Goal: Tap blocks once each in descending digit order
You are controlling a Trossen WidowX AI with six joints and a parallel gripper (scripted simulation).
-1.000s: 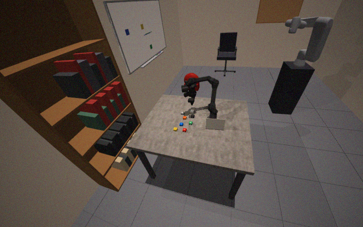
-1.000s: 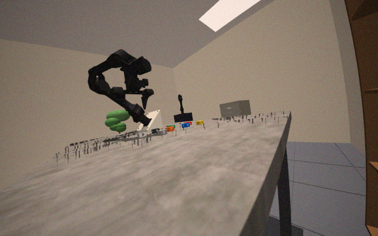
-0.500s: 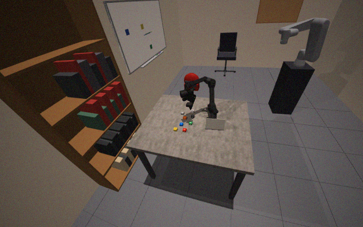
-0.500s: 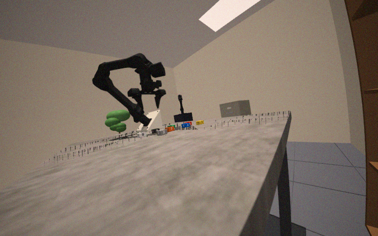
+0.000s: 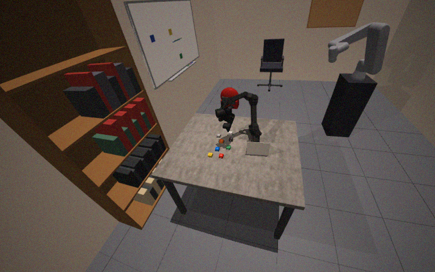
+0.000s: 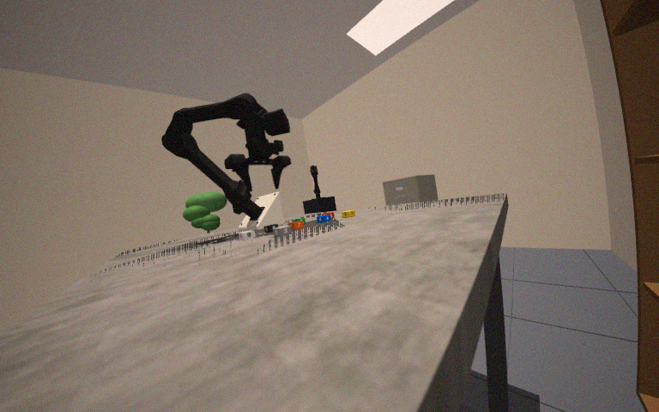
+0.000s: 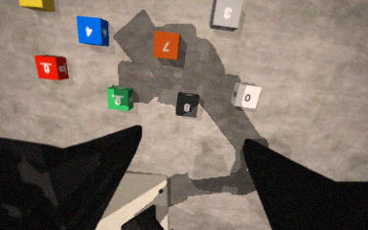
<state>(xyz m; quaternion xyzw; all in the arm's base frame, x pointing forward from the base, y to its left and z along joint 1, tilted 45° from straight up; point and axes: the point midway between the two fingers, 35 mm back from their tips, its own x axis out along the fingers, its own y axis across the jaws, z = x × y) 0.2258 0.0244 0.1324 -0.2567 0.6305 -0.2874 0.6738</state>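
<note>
Now: the green block 120 mm below my gripper tip, 110 mm to the left of it and 10 mm behind it. From my gripper tip the other things lie so: white block marked 0: 120 mm below, 80 mm to the right, 10 mm ahead; black block: 120 mm below, 10 mm to the left, 10 mm behind; orange block: 120 mm below, 70 mm ahead, 40 mm to the left.
</note>
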